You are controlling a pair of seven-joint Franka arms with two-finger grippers.
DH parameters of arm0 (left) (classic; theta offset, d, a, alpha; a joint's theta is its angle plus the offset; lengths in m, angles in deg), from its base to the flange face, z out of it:
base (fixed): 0 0 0 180
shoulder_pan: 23 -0.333 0 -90
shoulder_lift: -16.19 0 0 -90
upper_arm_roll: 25.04 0.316 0.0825 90
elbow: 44.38 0 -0.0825 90
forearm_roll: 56.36 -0.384 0 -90
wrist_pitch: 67.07 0 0.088 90
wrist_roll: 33.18 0.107 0 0
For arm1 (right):
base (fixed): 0 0 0 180
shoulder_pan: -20.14 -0.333 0 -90
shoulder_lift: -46.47 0 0 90
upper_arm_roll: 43.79 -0.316 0.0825 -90
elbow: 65.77 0 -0.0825 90
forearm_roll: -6.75 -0.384 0 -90
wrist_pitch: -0.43 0 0.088 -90
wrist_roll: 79.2 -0.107 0 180
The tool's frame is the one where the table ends.
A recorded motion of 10 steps. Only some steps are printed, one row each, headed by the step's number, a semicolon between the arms.
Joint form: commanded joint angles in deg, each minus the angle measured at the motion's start. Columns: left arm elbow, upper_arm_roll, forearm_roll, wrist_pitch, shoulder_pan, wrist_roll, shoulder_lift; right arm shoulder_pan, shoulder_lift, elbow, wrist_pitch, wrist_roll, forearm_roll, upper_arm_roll.
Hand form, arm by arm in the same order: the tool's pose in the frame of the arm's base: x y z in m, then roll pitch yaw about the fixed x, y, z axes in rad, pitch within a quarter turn. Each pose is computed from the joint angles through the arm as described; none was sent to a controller.
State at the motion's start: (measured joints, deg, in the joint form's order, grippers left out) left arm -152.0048 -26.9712 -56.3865 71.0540 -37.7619 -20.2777 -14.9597; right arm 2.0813 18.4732 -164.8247 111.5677 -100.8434 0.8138 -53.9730
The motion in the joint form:
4: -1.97 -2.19 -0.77 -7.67 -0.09 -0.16 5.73; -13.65 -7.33 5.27 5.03 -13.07 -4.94 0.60
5: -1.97 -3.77 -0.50 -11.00 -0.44 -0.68 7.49; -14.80 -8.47 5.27 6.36 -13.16 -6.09 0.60
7: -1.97 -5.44 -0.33 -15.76 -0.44 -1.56 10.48; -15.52 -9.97 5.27 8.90 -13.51 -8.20 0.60
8: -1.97 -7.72 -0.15 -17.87 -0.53 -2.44 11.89; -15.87 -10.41 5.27 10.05 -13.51 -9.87 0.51
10: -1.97 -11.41 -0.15 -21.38 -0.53 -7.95 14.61; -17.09 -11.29 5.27 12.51 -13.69 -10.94 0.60
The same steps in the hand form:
4: 0.6080 0.1175 0.2567 3.1037 0.0717 -0.0402; 0.4991 0.4370 0.2475 -3.0709 0.3330 0.0039
5: 0.6058 0.1044 0.2717 3.0867 0.0954 -0.0498; 0.4907 0.4481 0.2361 -3.0581 0.3419 0.0083
7: 0.6015 0.0864 0.2979 3.0748 0.1242 -0.0640; 0.4868 0.4566 0.2220 -3.0306 0.3484 -0.0113
8: 0.6006 0.0639 0.3112 3.0625 0.1333 -0.0860; 0.4843 0.4619 0.2186 -3.0078 0.3551 -0.0213
10: 0.5966 0.0263 0.3371 3.0643 0.1500 -0.0556; 0.4781 0.4731 0.2112 -2.9867 0.3432 -0.0226

